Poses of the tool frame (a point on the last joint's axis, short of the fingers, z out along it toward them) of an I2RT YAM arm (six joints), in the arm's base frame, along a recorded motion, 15 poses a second.
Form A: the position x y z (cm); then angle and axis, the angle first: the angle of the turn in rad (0 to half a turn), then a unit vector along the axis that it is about.
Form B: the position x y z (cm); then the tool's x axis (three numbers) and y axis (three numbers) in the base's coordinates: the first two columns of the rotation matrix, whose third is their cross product. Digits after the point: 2 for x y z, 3 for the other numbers.
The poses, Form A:
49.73 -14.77 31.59 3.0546 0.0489 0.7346 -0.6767
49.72 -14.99 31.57 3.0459 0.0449 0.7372 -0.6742
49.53 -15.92 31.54 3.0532 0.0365 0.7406 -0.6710
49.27 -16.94 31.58 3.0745 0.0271 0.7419 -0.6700
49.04 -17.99 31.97 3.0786 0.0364 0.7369 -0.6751
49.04 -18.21 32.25 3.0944 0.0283 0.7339 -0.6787
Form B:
49.73 -14.77 31.59 -0.991 0.013 -0.130 0.131 0.081 -0.988
49.72 -14.99 31.57 -0.991 0.002 -0.131 0.130 0.089 -0.987
49.53 -15.92 31.54 -0.993 -0.005 -0.114 0.113 0.099 -0.989
49.27 -16.94 31.58 -0.996 -0.005 -0.086 0.085 0.102 -0.991
49.04 -17.99 31.97 -0.995 0.011 -0.095 0.096 0.087 -0.992
49.04 -18.21 32.25 -0.997 0.009 -0.073 0.074 0.078 -0.994

